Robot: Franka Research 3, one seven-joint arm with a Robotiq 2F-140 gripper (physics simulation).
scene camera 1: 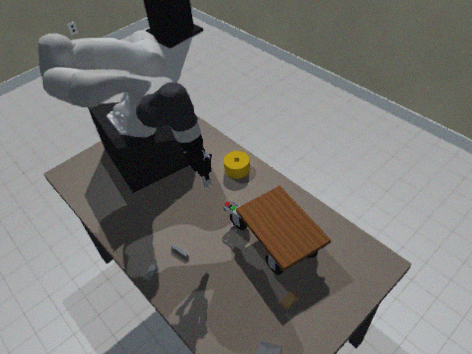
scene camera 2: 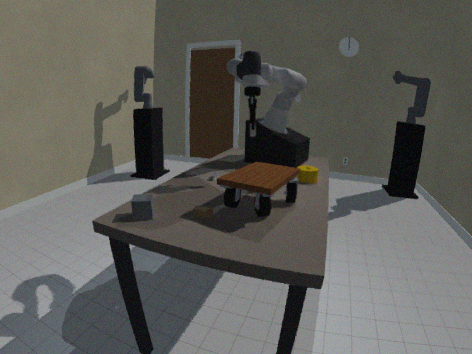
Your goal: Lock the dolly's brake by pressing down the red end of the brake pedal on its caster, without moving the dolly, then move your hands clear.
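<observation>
The dolly (scene camera 1: 284, 227) (scene camera 2: 258, 176) has a brown wooden deck on black-wheeled casters and stands upright on the table. Its brake pedal sticks out past the deck's corner nearest the robot in scene camera 1, with a red end (scene camera 1: 228, 204) and a green part (scene camera 1: 233, 208) above a caster wheel (scene camera 1: 238, 220). Whether the red end is pressed down is too small to tell. My gripper (scene camera 1: 207, 183) (scene camera 2: 252, 131) is shut and empty, pointing down, above the table and apart from the pedal, on the robot's side of it. The pedal is hidden in scene camera 2.
A yellow cylinder (scene camera 1: 236, 165) (scene camera 2: 308, 174) stands between the robot base and the dolly, near the table edge. A small grey bar (scene camera 1: 180, 252) lies on the table (scene camera 1: 75, 185) (scene camera 2: 190, 242). A tan block (scene camera 1: 289, 300) (scene camera 2: 203, 212) and a grey block (scene camera 1: 269, 348) (scene camera 2: 142, 207) are at the far end from the robot.
</observation>
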